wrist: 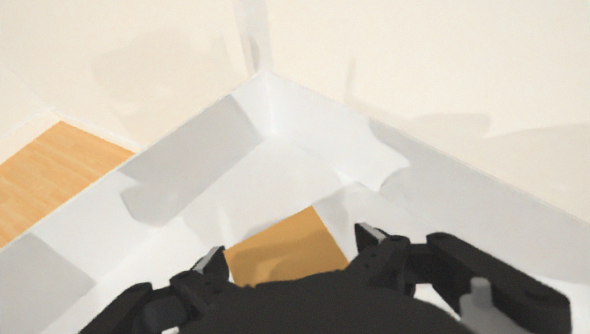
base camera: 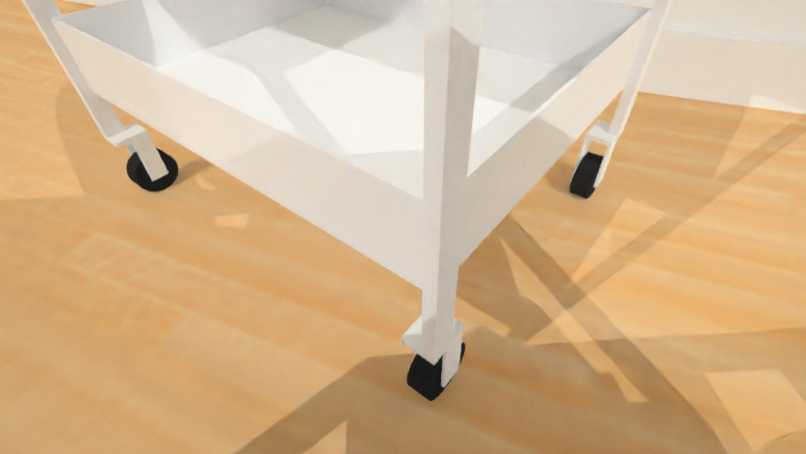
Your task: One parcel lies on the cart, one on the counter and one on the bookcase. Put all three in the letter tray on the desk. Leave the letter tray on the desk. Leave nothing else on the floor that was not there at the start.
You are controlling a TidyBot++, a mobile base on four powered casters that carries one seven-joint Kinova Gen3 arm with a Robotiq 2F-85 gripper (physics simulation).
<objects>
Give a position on a white cart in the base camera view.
At 409, 138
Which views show my gripper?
The wrist view only.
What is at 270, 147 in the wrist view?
A white cart.
</objects>
